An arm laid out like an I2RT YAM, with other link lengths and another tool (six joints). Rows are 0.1 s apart.
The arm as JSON. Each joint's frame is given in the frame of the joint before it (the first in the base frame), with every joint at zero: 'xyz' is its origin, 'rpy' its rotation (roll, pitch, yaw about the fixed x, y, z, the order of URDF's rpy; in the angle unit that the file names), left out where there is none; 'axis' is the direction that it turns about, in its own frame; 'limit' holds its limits. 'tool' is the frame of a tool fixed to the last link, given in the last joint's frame.
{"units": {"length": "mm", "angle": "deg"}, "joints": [
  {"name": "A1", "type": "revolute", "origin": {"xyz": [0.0, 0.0, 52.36]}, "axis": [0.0, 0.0, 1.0], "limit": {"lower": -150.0, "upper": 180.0}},
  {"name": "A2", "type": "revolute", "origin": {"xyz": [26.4, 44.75, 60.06], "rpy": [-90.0, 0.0, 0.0]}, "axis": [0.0, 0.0, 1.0], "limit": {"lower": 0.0, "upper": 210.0}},
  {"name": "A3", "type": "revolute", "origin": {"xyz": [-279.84, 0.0, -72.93], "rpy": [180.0, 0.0, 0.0]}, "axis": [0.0, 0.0, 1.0], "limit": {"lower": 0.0, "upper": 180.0}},
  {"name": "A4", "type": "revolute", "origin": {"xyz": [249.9, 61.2, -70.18]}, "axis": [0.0, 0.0, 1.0], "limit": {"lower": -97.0, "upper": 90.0}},
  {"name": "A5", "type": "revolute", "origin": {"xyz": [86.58, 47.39, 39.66], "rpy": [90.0, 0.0, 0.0]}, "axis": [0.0, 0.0, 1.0], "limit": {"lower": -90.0, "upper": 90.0}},
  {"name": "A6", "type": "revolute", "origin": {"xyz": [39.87, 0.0, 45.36], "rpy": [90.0, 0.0, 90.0]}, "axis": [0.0, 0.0, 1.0], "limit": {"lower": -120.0, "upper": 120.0}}
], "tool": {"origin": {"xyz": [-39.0, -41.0, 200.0], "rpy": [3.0, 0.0, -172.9]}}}
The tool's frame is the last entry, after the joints.
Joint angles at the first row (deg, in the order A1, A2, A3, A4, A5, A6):
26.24, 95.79, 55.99, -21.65, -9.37, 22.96
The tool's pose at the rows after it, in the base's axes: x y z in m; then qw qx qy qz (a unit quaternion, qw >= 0):
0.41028 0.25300 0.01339 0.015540 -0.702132 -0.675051 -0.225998
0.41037 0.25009 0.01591 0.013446 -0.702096 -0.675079 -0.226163
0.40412 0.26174 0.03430 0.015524 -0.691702 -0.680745 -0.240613
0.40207 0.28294 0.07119 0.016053 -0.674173 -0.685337 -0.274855
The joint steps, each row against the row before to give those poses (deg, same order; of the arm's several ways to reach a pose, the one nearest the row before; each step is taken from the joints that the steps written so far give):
-1.47, 0.00, -0.88, -0.68, 0.90, -0.46
-0.32, -0.55, 0.00, -0.50, 0.07, -0.35
1.44, -2.49, 0.29, -1.07, -0.38, 0.37
2.21, -3.26, 1.70, -0.81, -0.50, 0.92

